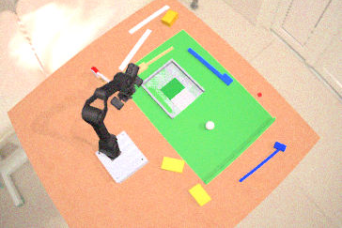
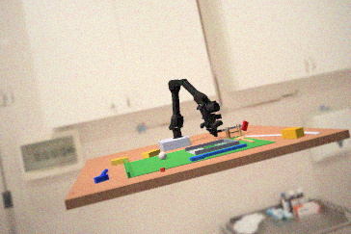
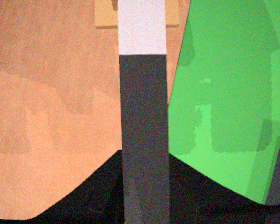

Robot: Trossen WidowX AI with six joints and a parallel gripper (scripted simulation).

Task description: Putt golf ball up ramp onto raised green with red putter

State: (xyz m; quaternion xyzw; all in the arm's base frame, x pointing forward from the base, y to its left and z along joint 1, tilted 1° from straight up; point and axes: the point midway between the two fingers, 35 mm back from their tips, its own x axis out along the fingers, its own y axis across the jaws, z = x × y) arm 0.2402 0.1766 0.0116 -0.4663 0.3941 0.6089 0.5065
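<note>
My gripper tip is 110 mm to the right of the red putter, 20 mm below it and 20 mm past it. The rest, counted from my gripper tip: wooden gate 130 mm to the left, 20 mm behind; then green mat 240 mm to the right, 240 mm ahead, 30 mm below; then white golf ball 400 mm to the right, 190 mm ahead, 10 mm below.
</note>
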